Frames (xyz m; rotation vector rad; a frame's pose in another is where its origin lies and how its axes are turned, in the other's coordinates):
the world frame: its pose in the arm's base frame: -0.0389 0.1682 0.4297 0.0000 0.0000 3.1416
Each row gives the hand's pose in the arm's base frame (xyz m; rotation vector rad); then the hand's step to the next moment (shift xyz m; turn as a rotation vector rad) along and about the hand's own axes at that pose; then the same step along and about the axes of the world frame.
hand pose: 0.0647 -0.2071 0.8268 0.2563 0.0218 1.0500
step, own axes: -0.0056 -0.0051 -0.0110 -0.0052 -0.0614 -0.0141
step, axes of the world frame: 0.0000 0.0050 -0.0124 -0.0479 0.0306 -0.0277
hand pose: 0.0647 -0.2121 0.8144 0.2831 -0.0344 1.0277
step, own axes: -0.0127 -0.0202 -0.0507 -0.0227 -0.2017 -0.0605
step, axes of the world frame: -0.0053 0.0078 -0.0552 -0.1530 0.1016 -0.1055
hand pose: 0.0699 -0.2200 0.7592 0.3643 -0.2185 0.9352
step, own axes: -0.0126 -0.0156 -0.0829 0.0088 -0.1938 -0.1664
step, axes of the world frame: -0.0076 -0.0151 -0.0836 -0.1675 0.0319 -0.1904
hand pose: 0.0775 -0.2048 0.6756 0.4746 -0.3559 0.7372
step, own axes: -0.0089 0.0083 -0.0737 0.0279 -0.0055 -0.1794
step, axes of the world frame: 0.0015 -0.0394 -0.0635 -0.0488 -0.1067 -0.1386
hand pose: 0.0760 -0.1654 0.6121 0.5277 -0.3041 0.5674
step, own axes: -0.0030 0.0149 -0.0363 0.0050 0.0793 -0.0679
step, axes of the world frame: 0.0064 -0.0294 -0.0254 0.0332 -0.0963 -0.0232
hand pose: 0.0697 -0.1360 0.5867 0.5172 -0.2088 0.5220
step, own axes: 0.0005 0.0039 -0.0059 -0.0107 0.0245 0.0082
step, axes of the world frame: 0.0013 -0.0062 -0.0032 0.0224 -0.0094 0.0138
